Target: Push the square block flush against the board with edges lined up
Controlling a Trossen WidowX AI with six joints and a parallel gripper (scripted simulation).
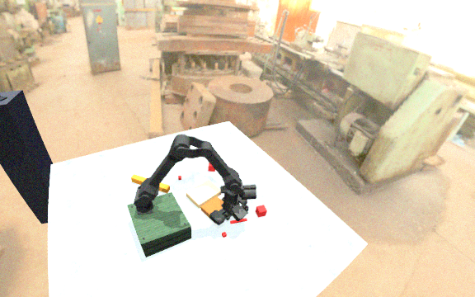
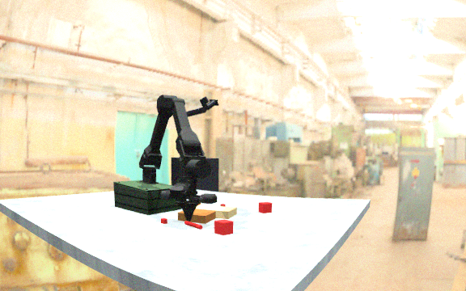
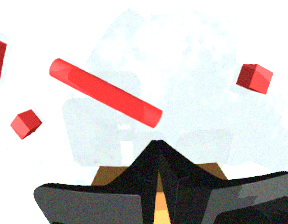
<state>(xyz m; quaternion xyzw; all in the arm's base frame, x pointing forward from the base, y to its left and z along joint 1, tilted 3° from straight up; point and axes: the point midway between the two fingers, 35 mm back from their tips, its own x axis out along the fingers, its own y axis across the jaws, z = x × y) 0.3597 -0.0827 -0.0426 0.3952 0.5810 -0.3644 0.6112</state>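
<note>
Right now my gripper tip is 50 mm short of the red stick and 20 mm to the left of it. From my gripper tip the other things lie so: yellow bar 320 mm behind, 320 mm to the left, 10 mm above; board 60 mm behind, 180 mm to the left, 10 mm above; square block 30 mm behind, 70 mm to the left, 10 mm above.
</note>
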